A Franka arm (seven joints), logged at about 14 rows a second.
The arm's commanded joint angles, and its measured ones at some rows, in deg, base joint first. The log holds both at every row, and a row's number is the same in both.
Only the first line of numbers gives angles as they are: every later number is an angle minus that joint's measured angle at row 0.
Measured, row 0:
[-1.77 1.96 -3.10 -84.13 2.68 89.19 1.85]
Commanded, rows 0 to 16:
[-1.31 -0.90 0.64 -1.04 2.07 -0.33 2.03]
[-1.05 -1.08 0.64 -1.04 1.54 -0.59 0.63]
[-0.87 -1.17 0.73 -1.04 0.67 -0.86 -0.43]
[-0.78 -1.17 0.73 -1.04 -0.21 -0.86 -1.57]
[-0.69 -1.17 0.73 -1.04 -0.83 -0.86 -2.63]
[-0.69 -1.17 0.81 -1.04 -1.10 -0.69 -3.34]
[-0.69 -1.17 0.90 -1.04 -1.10 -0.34 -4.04]
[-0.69 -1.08 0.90 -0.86 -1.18 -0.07 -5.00]
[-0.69 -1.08 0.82 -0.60 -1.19 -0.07 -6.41]
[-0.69 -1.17 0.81 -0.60 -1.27 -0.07 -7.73]
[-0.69 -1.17 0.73 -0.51 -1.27 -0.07 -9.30]
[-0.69 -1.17 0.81 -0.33 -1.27 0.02 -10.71]
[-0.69 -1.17 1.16 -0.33 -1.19 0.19 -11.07]
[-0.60 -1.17 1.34 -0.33 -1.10 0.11 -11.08]
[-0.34 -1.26 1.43 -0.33 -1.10 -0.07 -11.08]
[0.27 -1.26 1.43 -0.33 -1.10 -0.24 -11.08]
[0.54 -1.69 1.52 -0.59 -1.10 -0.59 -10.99]
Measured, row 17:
[0.18 -0.61 1.05 0.08 -0.42 -0.27 -9.78]
